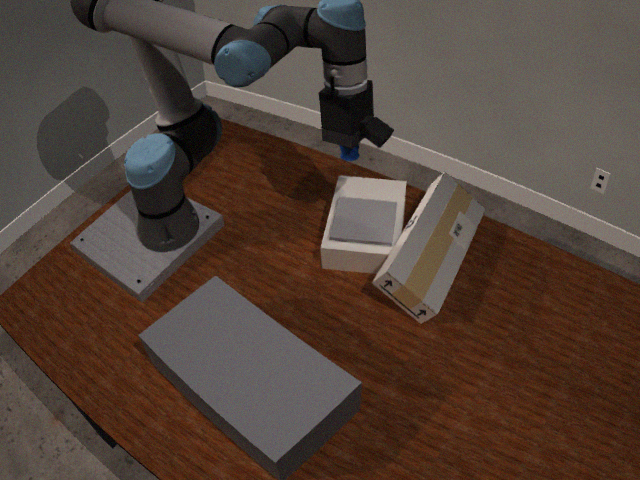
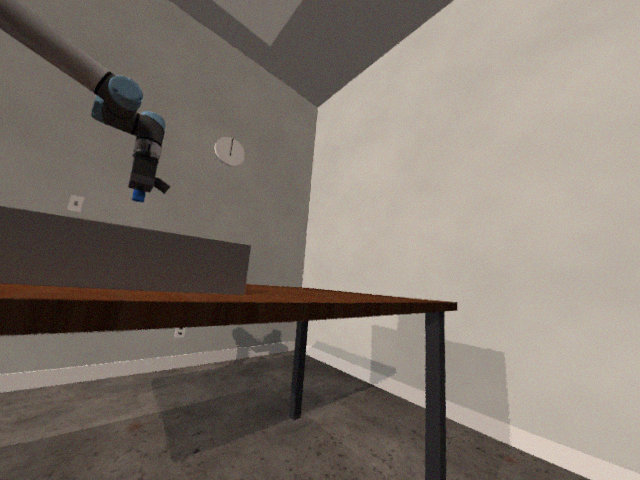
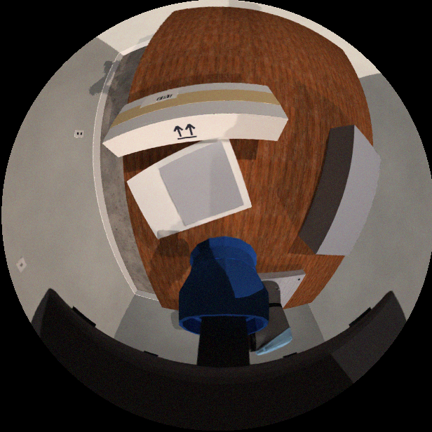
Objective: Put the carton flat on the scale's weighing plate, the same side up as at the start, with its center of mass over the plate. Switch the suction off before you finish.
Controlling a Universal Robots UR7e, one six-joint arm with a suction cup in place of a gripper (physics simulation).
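Observation:
The white carton with a tan tape strip is off the cup. It stands tilted along the right side of the scale, apparently leaning on it, its taped face turned up and away from the scale and its up arrows showing. The scale is a white box with a grey weighing plate; no carton lies flat on the plate. My blue suction cup hangs above and behind the scale, shut on nothing. The carton's exact contacts are hidden.
A large grey block lies on the wooden table in front of the scale. The arm's base plate is at the left. Walls stand behind the table.

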